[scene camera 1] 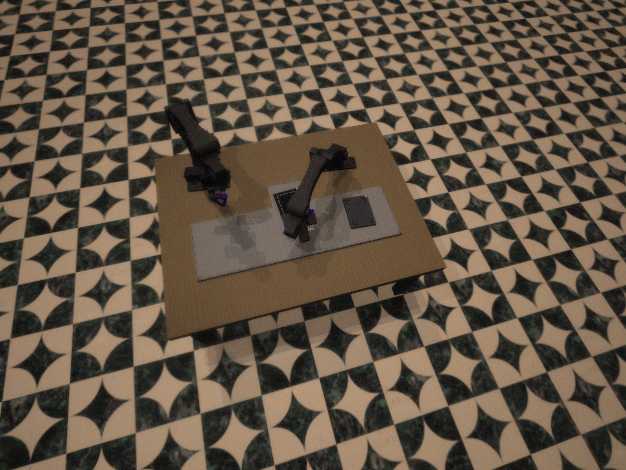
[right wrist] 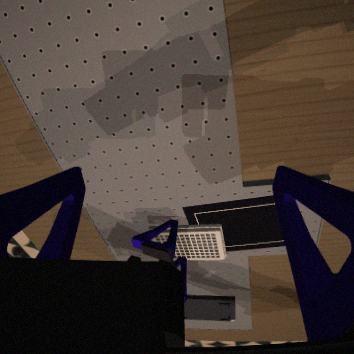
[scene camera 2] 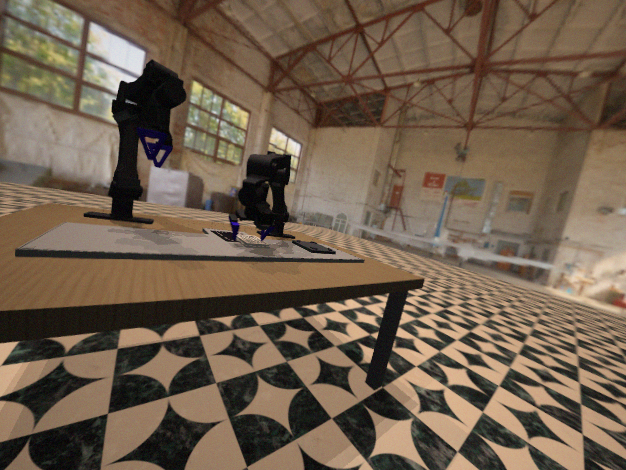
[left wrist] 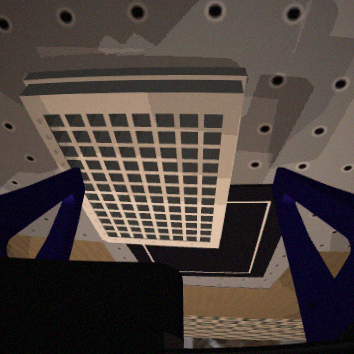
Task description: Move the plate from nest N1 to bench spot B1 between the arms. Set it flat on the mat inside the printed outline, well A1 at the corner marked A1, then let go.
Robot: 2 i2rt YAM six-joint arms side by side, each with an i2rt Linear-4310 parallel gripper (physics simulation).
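Places are measured from the left arm's base along level axes (x ahead, y left, z up), in metres.
Pixels of known places: left gripper, fingertip midpoint: [right wrist: 178, 239] [scene camera 2: 248, 240] [left wrist: 177, 177]; right gripper, fingertip midpoint: [scene camera 1: 224, 196] [right wrist: 178, 176] [scene camera 2: 154, 163]; left arm's base, origin of the base link: [scene camera 1: 336, 164] [scene camera 2: 276, 235]; right arm's base, origin of the base link: [scene camera 2: 121, 219].
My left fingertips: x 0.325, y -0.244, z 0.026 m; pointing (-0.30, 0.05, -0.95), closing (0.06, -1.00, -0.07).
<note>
Ahead of a thing's pixels: the offset from my left fingertips to its top centre. "spot": to the spot under its first point. Level surfaces: height alone.
The white well plate @[dz +0.004, dx -0.014, dy +0.015 m] [scene camera 1: 310, 228] [scene camera 2: 251, 237] [left wrist: 135, 170] [right wrist: 200, 245] lies wells up, outside much of the printed outline @[spot: dz -0.011, dx -0.078, dy -0.066 m] [left wrist: 260, 235]. In the left wrist view it overlaps part of the black mat @[dz -0.011 m] [scene camera 1: 279, 198] [scene camera 2: 220, 235] [left wrist: 250, 193] [right wrist: 240, 225]; whether it touches the mat is unclear. Its corner letters are too small to read. My left gripper [scene camera 1: 298, 222] [scene camera 2: 250, 230] [left wrist: 177, 177] is open, low over the plate, its fingers not gripping it. My right gripper [scene camera 1: 219, 199] [scene camera 2: 154, 147] [right wrist: 178, 176] is open and empty, high and away from the plate.
A dark grey rectangular nest @[dz +0.005, dx -0.024, dy +0.288 m] [scene camera 1: 359, 211] [scene camera 2: 313, 246] [right wrist: 210, 307] sits on the perforated grey board @[dz -0.013 m] [scene camera 1: 237, 252] [scene camera 2: 126, 245] [right wrist: 130, 160], to the right of the mat in the scene views. The board lies on a wooden table @[dz -0.026 m] [scene camera 1: 227, 303] [scene camera 2: 151, 288]. My left arm hides part of the mat in scene camera 1.
</note>
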